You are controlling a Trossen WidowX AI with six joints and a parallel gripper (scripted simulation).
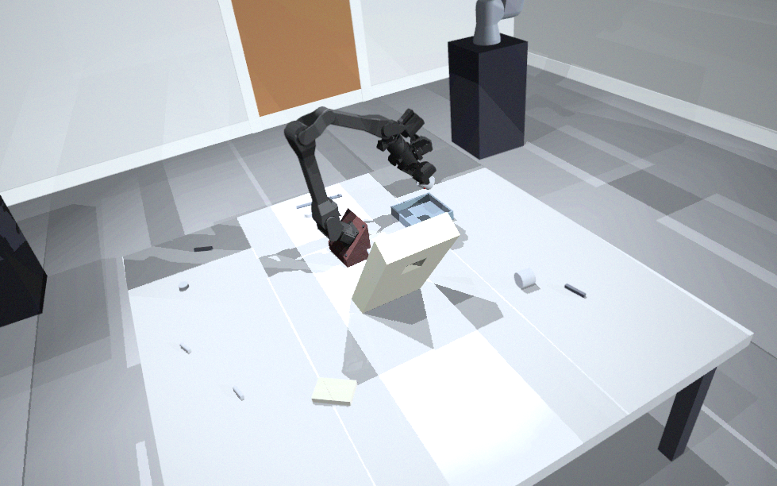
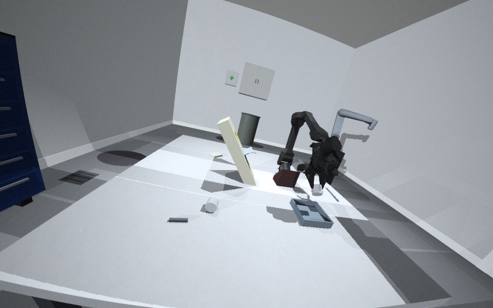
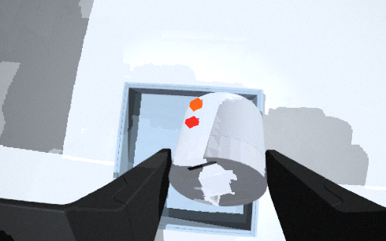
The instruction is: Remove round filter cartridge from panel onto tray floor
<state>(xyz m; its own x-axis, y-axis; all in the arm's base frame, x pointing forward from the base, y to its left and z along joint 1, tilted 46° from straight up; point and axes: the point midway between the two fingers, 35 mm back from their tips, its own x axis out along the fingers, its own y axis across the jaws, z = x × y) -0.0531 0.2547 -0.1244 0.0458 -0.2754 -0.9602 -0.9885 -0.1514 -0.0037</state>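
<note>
Now: gripper tip right at the round white filter cartridge. Round my gripper tip: cream service panel 370 mm ahead, 270 mm to the right, 20 mm above; tray 140 mm below, 20 mm behind.
</note>
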